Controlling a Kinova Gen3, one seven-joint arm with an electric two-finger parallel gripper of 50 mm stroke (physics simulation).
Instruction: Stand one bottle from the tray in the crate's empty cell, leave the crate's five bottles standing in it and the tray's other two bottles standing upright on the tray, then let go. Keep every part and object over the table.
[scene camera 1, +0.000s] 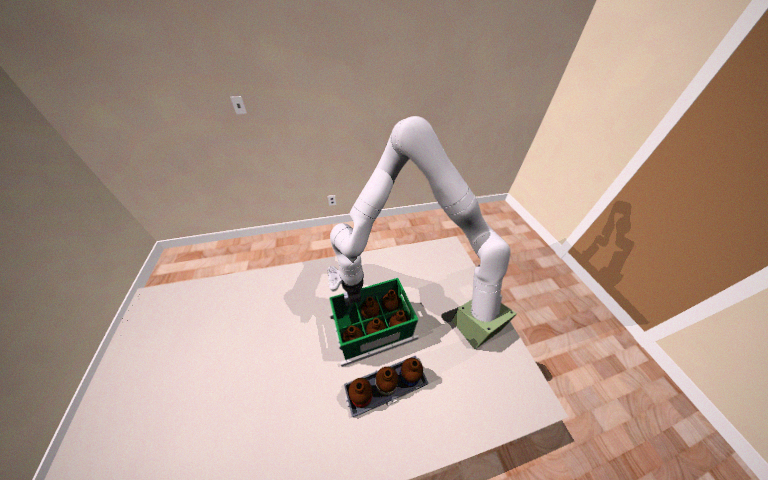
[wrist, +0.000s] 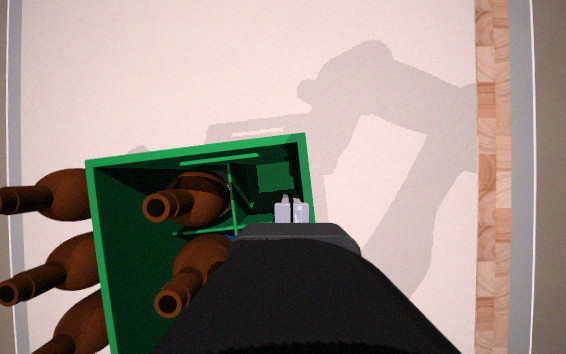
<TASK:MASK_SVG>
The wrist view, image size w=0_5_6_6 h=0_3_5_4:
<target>gripper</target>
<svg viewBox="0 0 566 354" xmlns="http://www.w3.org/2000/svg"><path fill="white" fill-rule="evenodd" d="M150 353L462 354L382 271L362 257L360 246L341 226L335 223L309 223L309 204L301 202L297 194L283 194L281 203L275 203L275 223L251 223L243 227L228 246L226 262L207 279Z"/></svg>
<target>blue-labelled bottle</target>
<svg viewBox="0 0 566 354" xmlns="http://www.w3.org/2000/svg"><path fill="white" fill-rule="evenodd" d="M234 230L200 233L180 249L173 262L172 279L162 287L161 292L157 294L154 300L155 310L160 316L165 318L177 316L181 310L185 309L207 279L226 262L228 246L235 238Z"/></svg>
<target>cream-labelled bottle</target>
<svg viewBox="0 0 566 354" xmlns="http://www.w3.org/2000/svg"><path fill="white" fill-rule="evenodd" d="M228 172L189 170L177 175L170 181L165 190L158 191L145 198L142 204L144 216L152 222L173 219L175 222L189 227L203 226L214 221L232 209Z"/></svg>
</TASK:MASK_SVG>
